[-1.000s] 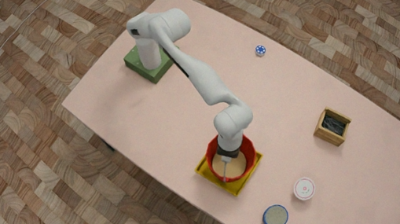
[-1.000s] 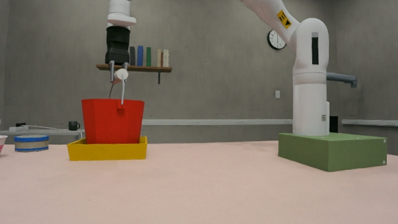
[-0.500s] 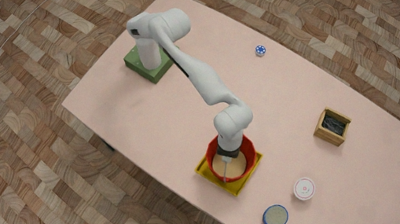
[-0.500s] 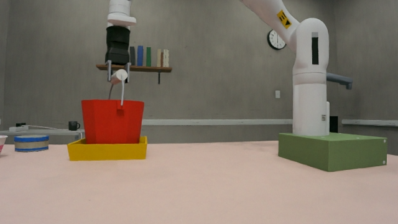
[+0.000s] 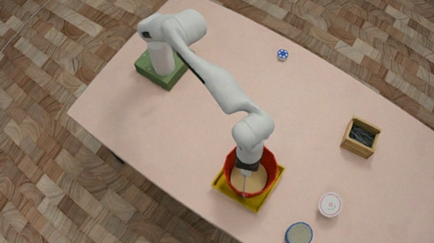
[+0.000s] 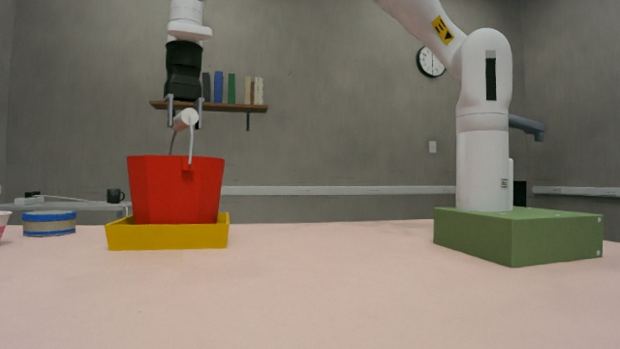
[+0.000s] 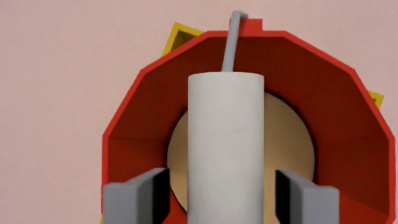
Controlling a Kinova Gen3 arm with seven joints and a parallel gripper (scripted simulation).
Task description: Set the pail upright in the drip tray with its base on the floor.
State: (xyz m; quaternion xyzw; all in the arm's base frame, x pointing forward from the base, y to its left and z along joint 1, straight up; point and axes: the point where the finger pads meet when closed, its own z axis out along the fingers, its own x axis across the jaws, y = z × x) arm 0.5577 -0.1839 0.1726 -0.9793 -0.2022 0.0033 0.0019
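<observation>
My hand is 1 cm short of the red pail and 10 cm above it. From my hand the other things lie so: yellow drip tray 1 cm ahead, 1 cm to the left, 23 cm below; wooden box 32 cm ahead, 42 cm to the left, 21 cm below.
</observation>
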